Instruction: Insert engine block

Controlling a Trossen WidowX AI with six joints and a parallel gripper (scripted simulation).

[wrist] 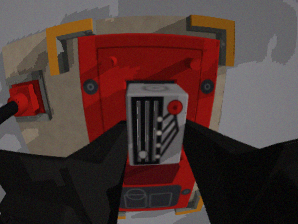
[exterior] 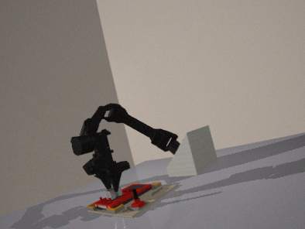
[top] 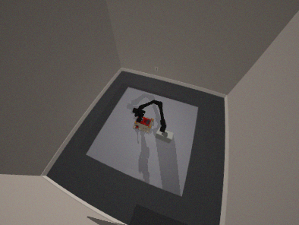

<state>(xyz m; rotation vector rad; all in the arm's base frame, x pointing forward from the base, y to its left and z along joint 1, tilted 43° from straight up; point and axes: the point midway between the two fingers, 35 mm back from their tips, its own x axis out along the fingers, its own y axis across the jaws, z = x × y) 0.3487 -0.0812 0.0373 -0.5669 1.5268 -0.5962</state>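
The engine block is 1 cm below my gripper tip.
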